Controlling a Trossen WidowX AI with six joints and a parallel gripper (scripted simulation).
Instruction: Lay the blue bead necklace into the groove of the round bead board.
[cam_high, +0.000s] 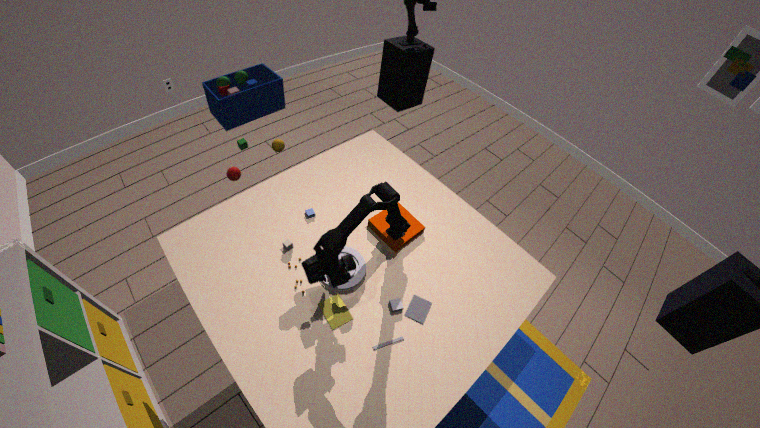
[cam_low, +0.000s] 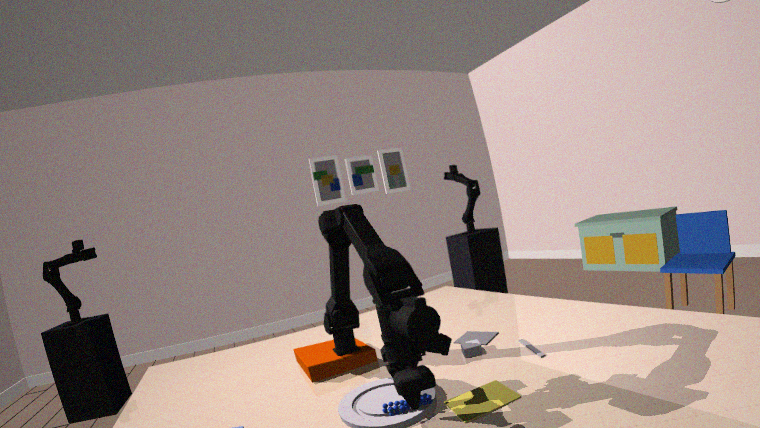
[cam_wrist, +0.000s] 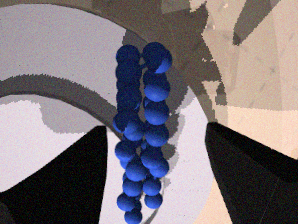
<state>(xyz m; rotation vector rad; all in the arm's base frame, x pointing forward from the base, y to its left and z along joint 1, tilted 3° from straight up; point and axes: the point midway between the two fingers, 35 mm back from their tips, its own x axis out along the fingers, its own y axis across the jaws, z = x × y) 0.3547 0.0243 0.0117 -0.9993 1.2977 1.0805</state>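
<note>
The round bead board lies 7 cm behind my gripper tip, 3 cm to the right of it and 1 cm below it. The rest, counted from my gripper tip: yellow sheet 12 cm to the left, 6 cm ahead, 2 cm below; small grey block 23 cm to the left, 15 cm behind, 1 cm below; pale cube 24 cm to the right, 6 cm ahead, 1 cm below.
</note>
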